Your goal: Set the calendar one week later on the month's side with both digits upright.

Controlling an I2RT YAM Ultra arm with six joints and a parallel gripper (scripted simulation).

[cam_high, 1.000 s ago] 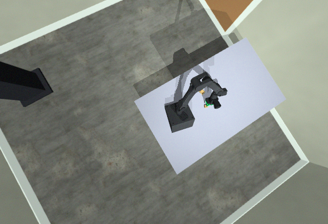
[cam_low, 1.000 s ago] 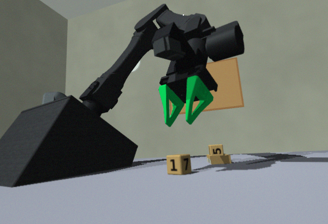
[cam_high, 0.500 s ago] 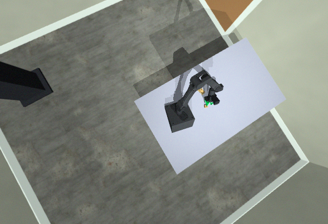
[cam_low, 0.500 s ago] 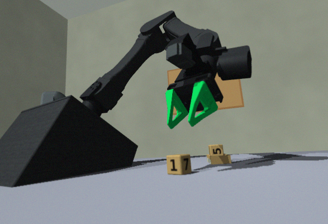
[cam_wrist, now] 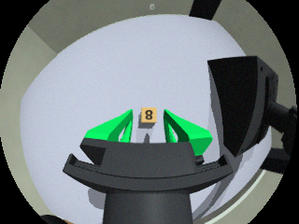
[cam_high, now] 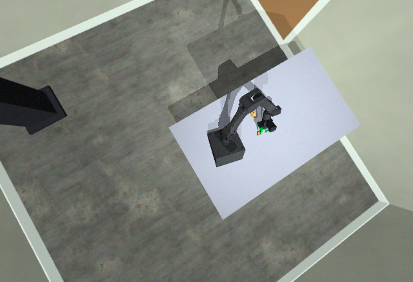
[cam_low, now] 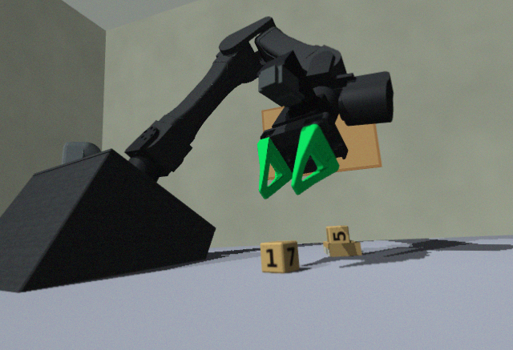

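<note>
Right now the wooden cube is 10 mm to the right of my hand and 70 mm below it. Also, from my hand: wooden tray (40 mm ahead, 150 mm to the left, 80 mm below).
</note>
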